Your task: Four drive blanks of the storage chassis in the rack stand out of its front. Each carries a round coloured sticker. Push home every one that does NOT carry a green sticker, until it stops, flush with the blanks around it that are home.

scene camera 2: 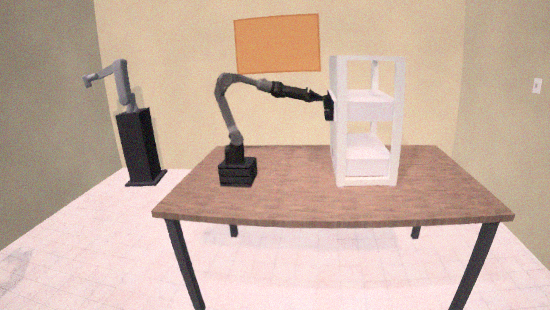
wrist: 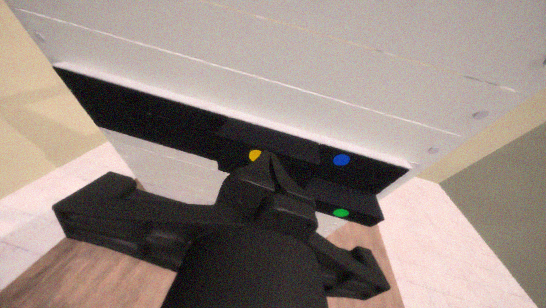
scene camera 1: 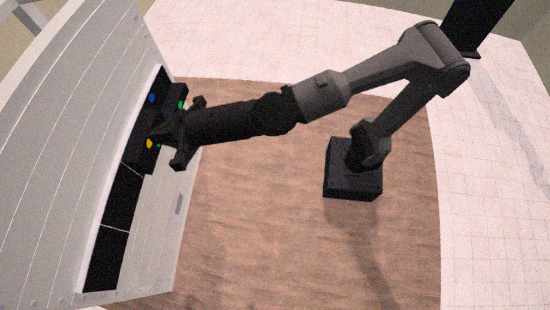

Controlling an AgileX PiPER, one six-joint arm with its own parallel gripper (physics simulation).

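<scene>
My gripper (scene camera 1: pixel 151 137) is there for me to see, and the wrist view has it as well (wrist: pixel 265 159). Then there is a white rack (scene camera 1: pixel 85 223), and I find the rack both in scene camera 2, at (scene camera 2: pixel 353 154), and in the wrist view, at (wrist: pixel 159 87).
</scene>
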